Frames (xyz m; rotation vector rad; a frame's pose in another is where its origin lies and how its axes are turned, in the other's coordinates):
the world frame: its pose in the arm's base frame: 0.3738 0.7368 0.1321 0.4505 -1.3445 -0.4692
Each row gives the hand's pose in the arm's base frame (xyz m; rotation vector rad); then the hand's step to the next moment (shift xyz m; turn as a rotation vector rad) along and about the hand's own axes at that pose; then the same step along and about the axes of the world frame.
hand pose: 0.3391 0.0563 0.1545 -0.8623 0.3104 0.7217
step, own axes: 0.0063 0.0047 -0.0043 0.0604 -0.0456 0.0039
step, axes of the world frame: -0.0077 -0.0035 -0.0030 0.0041 0.0117 -0.0748
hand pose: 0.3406 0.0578 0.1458 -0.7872 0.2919 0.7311
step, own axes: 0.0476 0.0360 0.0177 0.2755 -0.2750 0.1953
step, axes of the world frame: -0.0536 0.0272 -0.0161 0.0980 0.2247 -0.3599
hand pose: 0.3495 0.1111 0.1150 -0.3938 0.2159 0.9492
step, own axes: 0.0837 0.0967 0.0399 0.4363 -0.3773 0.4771
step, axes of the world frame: -0.0904 0.0960 0.0235 0.2035 0.5139 -0.5048
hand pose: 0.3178 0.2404 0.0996 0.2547 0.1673 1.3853
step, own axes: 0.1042 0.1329 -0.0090 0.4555 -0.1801 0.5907
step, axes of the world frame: -0.0628 0.1138 0.1083 0.2880 0.6311 -0.3280
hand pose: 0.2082 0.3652 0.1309 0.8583 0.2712 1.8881
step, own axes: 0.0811 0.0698 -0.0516 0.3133 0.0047 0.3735
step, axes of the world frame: -0.0139 0.0517 0.1060 0.2471 0.4069 -0.1053
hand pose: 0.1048 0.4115 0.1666 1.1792 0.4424 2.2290
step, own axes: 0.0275 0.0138 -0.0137 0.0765 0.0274 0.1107
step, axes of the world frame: 0.0061 0.0130 0.0305 0.0929 0.0972 -0.0281
